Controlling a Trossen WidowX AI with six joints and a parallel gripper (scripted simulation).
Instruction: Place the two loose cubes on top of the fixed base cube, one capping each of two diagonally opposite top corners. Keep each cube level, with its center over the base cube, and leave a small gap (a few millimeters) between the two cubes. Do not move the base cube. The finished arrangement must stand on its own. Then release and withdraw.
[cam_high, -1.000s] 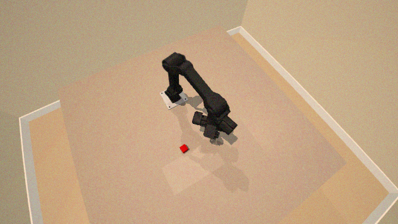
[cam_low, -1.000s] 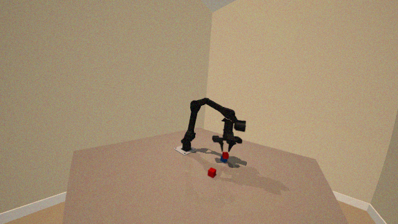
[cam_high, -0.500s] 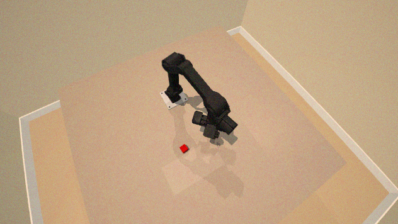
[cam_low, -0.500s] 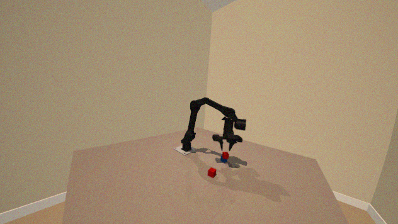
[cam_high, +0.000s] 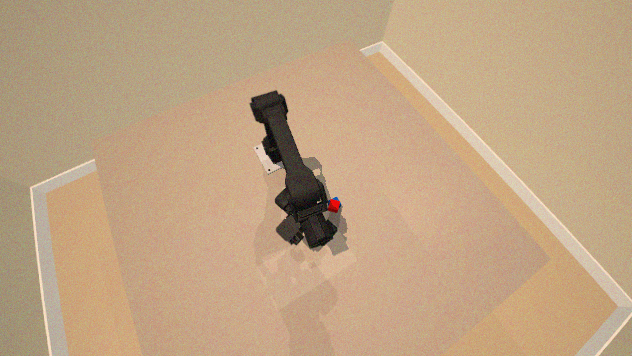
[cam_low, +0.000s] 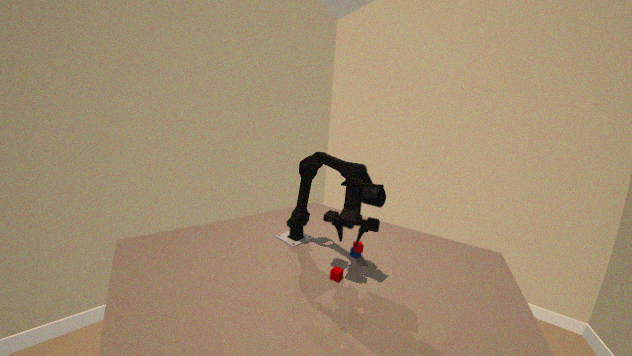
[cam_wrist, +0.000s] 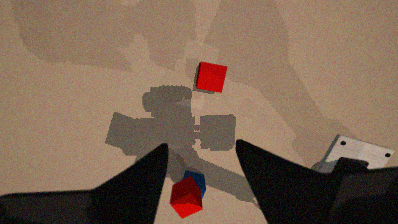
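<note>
The blue base cube is 140 mm to the left of my gripper tip, 100 mm below it and 20 mm behind it.
</note>
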